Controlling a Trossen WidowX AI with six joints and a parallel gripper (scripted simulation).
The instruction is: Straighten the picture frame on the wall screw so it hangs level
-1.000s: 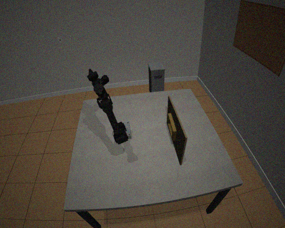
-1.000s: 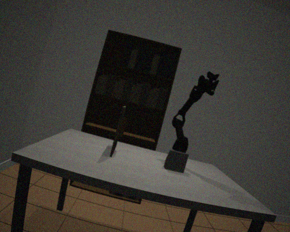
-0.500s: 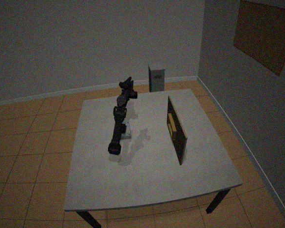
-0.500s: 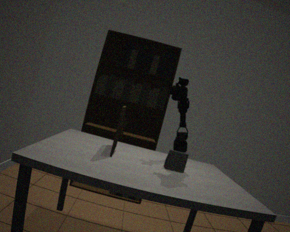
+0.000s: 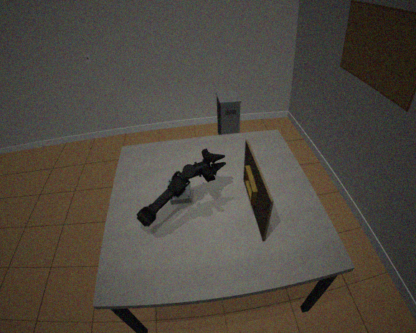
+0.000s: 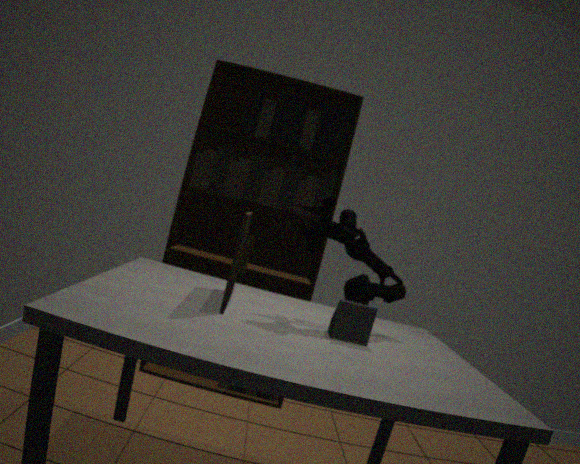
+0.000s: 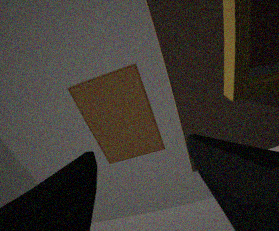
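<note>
The picture frame lies 14 cm ahead of my gripper tip and 18 cm below it. From my gripper tip the other things lie so: brown wall panel (16 cm ahead, 1 cm to the right, 19 cm below).
</note>
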